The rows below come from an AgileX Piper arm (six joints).
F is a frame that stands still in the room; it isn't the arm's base.
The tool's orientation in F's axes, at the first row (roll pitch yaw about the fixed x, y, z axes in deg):
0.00 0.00 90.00
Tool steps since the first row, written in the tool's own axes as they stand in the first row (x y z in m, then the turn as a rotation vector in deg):
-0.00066 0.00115 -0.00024 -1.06 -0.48 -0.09
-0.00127 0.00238 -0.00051 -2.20 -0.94 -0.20
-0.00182 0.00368 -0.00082 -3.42 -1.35 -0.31
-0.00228 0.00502 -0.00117 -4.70 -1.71 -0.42
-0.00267 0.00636 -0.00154 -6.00 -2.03 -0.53
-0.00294 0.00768 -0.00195 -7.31 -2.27 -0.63
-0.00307 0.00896 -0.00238 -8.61 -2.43 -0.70
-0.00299 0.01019 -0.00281 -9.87 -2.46 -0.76
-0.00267 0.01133 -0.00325 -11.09 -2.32 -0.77
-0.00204 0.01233 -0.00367 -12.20 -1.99 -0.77
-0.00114 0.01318 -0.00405 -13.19 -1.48 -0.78
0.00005 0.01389 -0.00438 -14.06 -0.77 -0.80
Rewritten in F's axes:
-0.00115 -0.00066 -0.00024 0.48 -1.06 -0.09
-0.00238 -0.00127 -0.00051 0.94 -2.20 -0.20
-0.00368 -0.00182 -0.00082 1.35 -3.42 -0.31
-0.00502 -0.00228 -0.00117 1.71 -4.70 -0.42
-0.00636 -0.00267 -0.00154 2.03 -6.00 -0.53
-0.00768 -0.00294 -0.00195 2.27 -7.31 -0.63
-0.00896 -0.00307 -0.00238 2.43 -8.61 -0.70
-0.01019 -0.00299 -0.00281 2.46 -9.87 -0.76
-0.01133 -0.00267 -0.00325 2.32 -11.09 -0.77
-0.01233 -0.00204 -0.00367 1.99 -12.20 -0.77
-0.01318 -0.00114 -0.00405 1.48 -13.19 -0.78
-0.01389 0.00005 -0.00438 0.77 -14.06 -0.80

